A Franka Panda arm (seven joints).
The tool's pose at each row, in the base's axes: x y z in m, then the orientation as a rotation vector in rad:
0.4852 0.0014 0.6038 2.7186 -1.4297 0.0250
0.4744 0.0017 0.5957 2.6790 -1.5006 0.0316
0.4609 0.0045 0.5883 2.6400 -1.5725 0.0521
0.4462 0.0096 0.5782 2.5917 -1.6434 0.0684
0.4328 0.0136 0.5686 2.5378 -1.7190 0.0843
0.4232 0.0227 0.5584 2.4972 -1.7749 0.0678
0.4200 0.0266 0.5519 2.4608 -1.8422 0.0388
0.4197 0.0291 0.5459 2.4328 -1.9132 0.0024
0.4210 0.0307 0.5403 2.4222 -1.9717 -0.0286
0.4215 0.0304 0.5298 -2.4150 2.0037 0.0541
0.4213 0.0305 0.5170 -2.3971 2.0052 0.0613
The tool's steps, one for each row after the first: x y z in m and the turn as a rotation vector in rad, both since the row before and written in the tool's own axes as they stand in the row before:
-0.0068 0.0083 0.0083 -0.0001 0.0028 0.0530
-0.0098 0.0097 0.0074 0.0072 0.0090 0.0537
-0.0121 0.0101 0.0098 0.0005 0.0099 0.0560
-0.0101 0.0101 0.0092 0.0005 0.0094 0.0607
-0.0129 0.0052 0.0093 -0.0096 -0.0085 0.0445
-0.0052 0.0015 0.0062 -0.0050 -0.0220 0.0488
-0.0028 -0.0006 0.0058 0.0010 -0.0323 0.0470
-0.0014 -0.0018 0.0055 0.0095 -0.0338 0.0332
0.0004 -0.0007 0.0105 0.0064 -0.0262 0.0184
0.0002 -0.0001 0.0128 0.0068 -0.0118 0.0078

